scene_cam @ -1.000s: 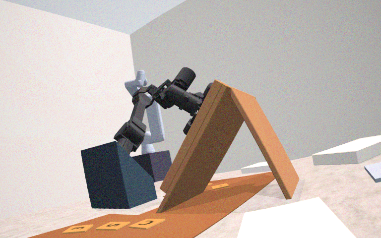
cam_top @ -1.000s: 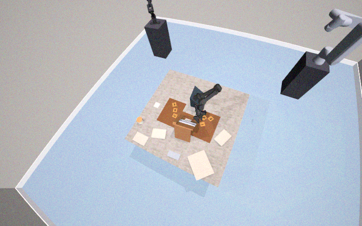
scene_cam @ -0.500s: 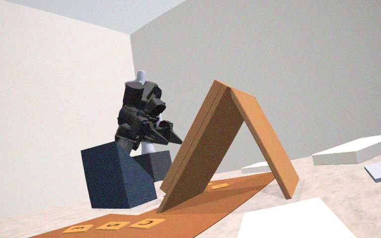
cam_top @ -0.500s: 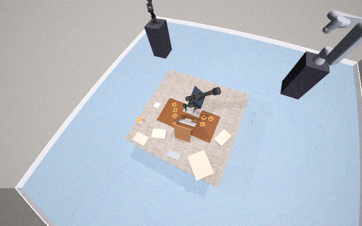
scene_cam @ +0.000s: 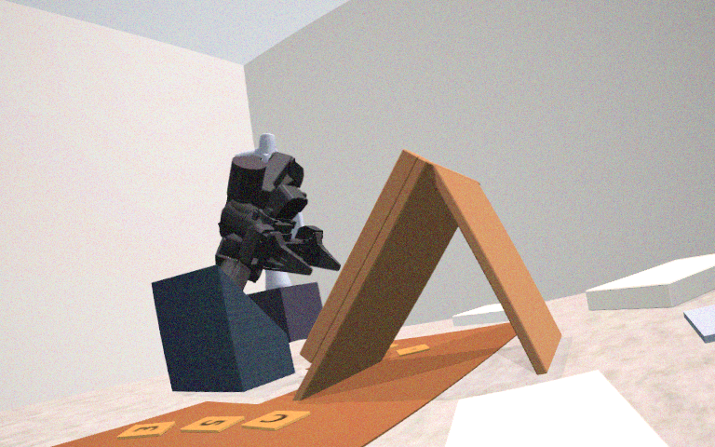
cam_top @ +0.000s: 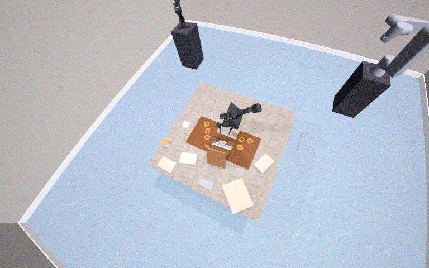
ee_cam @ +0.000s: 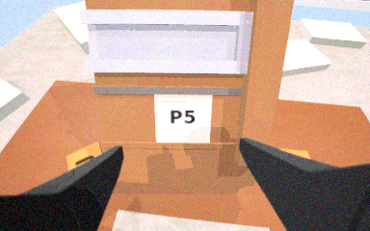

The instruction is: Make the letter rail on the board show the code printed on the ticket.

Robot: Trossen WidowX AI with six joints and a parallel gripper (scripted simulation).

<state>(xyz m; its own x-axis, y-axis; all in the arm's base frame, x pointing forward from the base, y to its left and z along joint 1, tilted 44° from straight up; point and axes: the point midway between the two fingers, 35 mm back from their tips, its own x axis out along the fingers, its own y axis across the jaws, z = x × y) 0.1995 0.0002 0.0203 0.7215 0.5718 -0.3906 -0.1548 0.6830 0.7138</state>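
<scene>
Now: gripper tip 4 cm past the orange tile marked 5, 24 cm to the left of it and 17 cm above it. Round my gripper tip: j tile 2 cm ahead, 18 cm to the left, 17 cm below; white ticket 7 cm ahead, 1 cm to the left, 7 cm below; brown mat 2 cm behind, 2 cm to the right, 17 cm below.
</scene>
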